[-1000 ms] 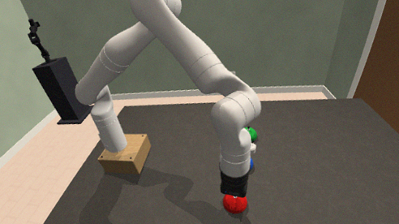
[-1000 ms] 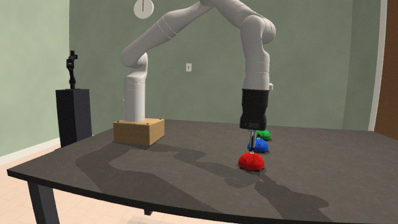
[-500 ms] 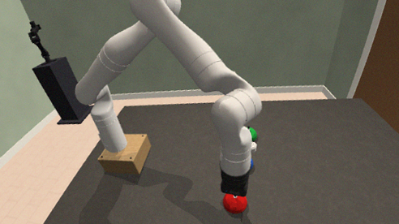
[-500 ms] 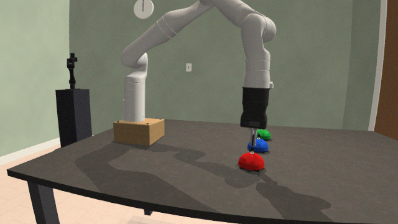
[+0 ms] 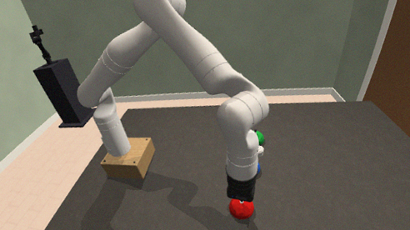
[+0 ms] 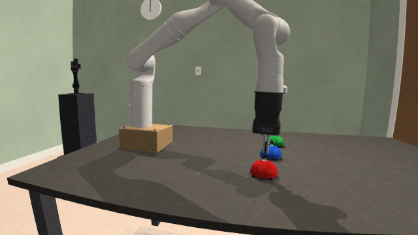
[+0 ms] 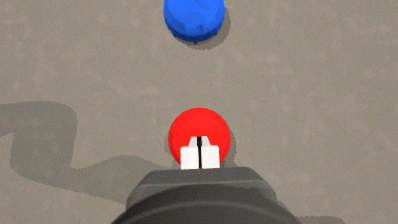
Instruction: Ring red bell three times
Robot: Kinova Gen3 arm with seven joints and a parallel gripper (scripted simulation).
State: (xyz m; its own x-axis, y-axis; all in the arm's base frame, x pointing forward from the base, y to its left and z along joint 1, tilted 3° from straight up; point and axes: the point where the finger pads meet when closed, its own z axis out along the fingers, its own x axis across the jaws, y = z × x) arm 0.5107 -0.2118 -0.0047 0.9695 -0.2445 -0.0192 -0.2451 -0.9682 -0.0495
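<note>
Now: hand 5 cm above the red bell. Also, from my hand: green bell: 34 cm to the left, 9 cm ahead, 5 cm below; then blue bell: 17 cm to the left, 5 cm below, 4 cm ahead.
</note>
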